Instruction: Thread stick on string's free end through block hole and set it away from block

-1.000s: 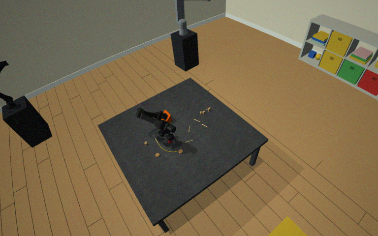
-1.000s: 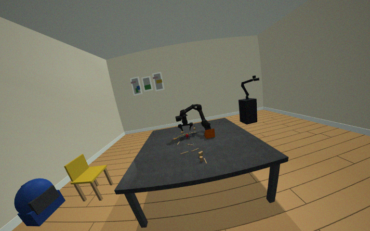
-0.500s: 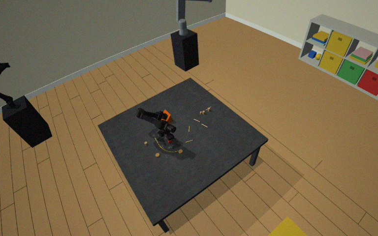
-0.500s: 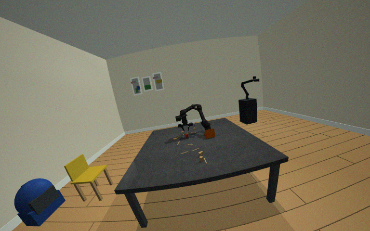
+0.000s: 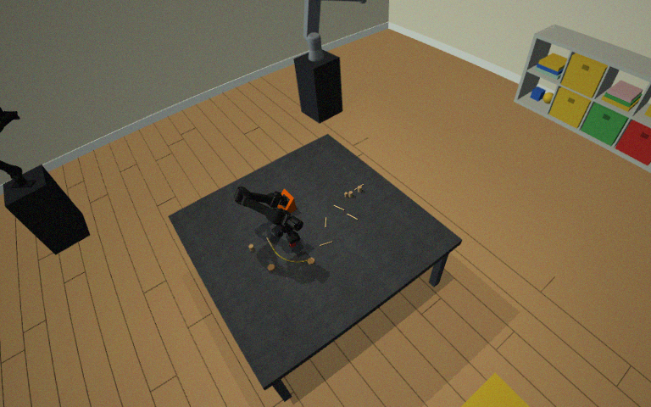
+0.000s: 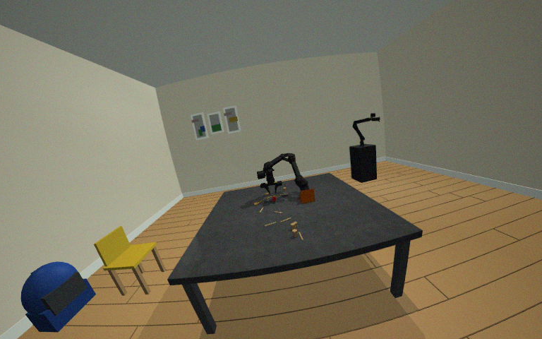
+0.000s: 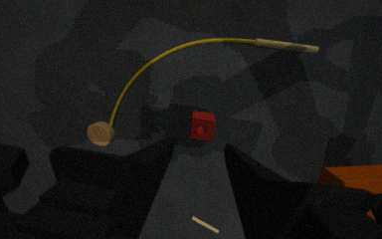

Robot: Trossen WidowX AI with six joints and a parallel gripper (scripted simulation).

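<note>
Now: gripper tip 5 cm above the red block. From my gripper tip the other things lie so: round wooden button (16 cm ahead, 6 cm below, 1 cm to the left); then thin wooden stick (9 cm to the right, 9 cm behind, 6 cm below).
</note>
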